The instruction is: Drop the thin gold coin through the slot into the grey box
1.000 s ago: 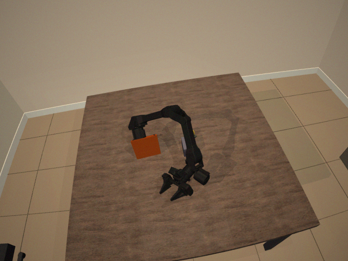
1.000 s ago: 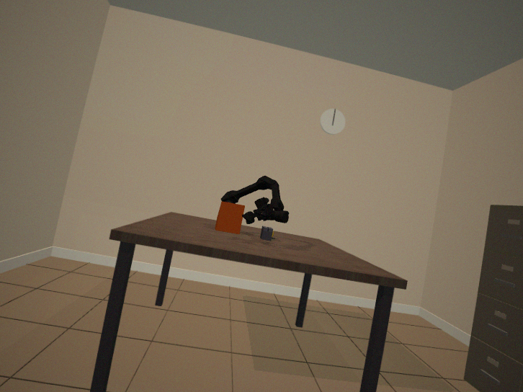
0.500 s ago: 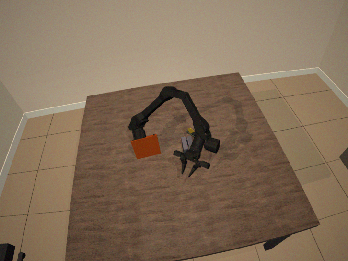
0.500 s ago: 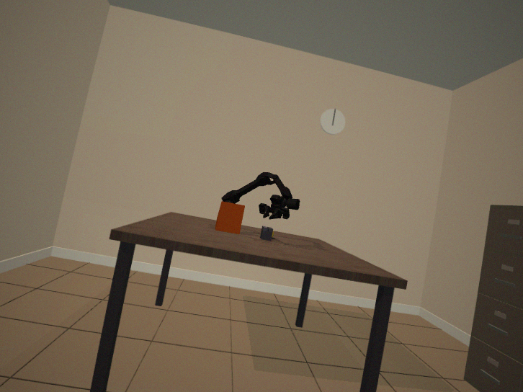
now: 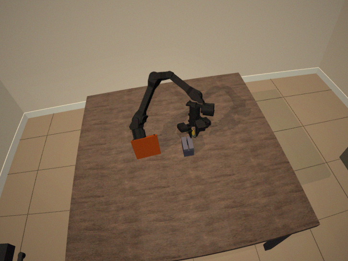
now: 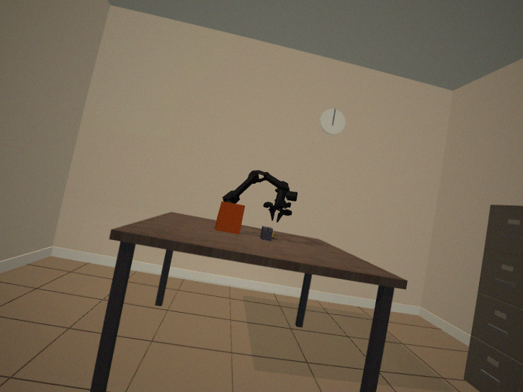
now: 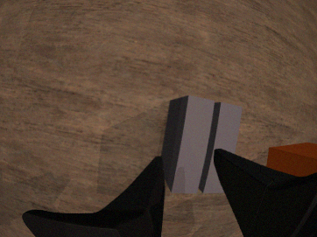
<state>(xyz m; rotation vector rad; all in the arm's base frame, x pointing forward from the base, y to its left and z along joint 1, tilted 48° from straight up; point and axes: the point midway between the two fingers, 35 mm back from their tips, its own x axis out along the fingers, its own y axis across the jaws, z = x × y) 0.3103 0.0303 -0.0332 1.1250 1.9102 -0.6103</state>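
Right now my gripper tip is 120 mm to the right of the gold coin and 90 mm above it.
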